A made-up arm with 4 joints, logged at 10 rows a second.
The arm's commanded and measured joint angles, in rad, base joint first. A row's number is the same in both.
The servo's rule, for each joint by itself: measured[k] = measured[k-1] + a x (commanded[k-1-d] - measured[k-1]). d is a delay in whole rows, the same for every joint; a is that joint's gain. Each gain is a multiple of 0.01, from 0.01 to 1. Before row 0 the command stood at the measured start. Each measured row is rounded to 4 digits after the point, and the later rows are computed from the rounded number. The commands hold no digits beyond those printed.
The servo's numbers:
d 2
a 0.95 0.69 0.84 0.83
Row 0, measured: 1.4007 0.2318 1.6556 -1.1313
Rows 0 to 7, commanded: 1.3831 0.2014 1.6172 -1.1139; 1.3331 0.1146 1.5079 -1.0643; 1.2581 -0.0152 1.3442 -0.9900; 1.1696 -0.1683 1.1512 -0.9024; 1.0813 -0.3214 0.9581 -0.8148; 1.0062 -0.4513 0.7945 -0.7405; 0.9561 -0.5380 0.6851 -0.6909; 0.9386 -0.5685 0.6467 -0.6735
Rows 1 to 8, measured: 1.4007 0.2318 1.6556 -1.1313; 1.4007 0.2318 1.6556 -1.1313; 1.3840 0.2108 1.6233 -1.1169; 1.3356 0.1444 1.5264 -1.0732; 1.2620 0.0343 1.3734 -1.0041; 1.1742 -0.1055 1.1868 -0.9197; 1.0859 -0.2545 0.9947 -0.8326; 1.0102 -0.3903 0.8265 -0.7562
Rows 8 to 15, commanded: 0.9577 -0.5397 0.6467 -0.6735; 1.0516 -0.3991 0.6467 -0.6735; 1.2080 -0.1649 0.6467 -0.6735; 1.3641 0.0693 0.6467 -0.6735; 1.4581 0.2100 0.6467 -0.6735; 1.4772 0.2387 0.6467 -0.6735; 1.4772 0.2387 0.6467 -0.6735; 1.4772 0.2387 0.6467 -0.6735
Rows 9 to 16, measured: 0.9588 -0.4922 0.7077 -0.7020; 0.9396 -0.5448 0.6565 -0.6783; 0.9568 -0.5413 0.6483 -0.6743; 1.0469 -0.4432 0.6470 -0.6736; 1.1999 -0.2512 0.6467 -0.6735; 1.3559 -0.0301 0.6467 -0.6735; 1.4530 0.1356 0.6467 -0.6735; 1.4760 0.2067 0.6467 -0.6735
